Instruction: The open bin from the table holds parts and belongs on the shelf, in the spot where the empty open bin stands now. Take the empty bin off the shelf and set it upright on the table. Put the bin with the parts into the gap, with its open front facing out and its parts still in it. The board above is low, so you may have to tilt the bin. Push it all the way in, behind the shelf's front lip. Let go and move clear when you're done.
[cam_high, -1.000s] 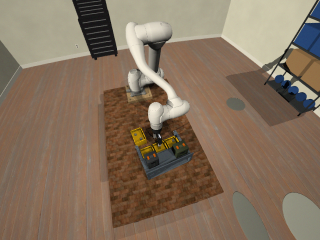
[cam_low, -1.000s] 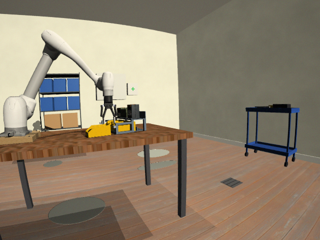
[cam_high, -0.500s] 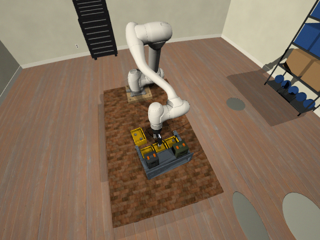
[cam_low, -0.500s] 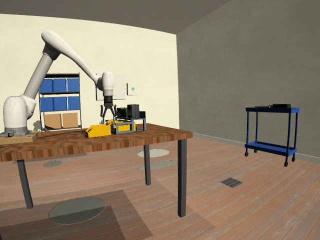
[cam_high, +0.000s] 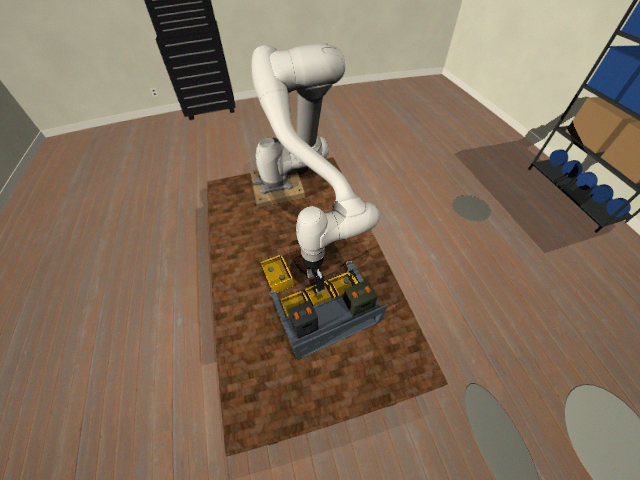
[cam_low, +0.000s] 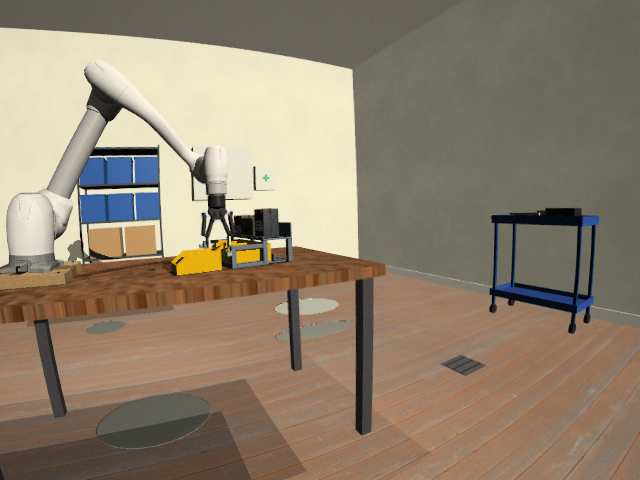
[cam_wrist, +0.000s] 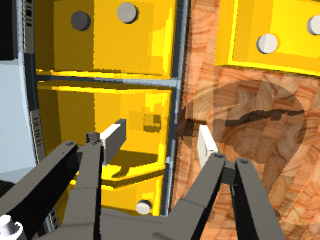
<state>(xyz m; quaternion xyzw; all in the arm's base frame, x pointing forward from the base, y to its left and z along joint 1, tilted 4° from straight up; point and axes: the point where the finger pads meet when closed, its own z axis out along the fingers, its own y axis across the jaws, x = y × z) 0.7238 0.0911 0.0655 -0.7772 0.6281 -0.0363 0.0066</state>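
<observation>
Right now my hand is 60 mm above the shelf lip and 10 mm past it. The rest, counted from my hand: dark box (190 mm ahead, 90 mm above, 80 mm to the right); board (180 mm ahead, 40 mm to the left, 30 mm above); green box (150 mm to the left, 150 mm ahead, 80 mm above).
</observation>
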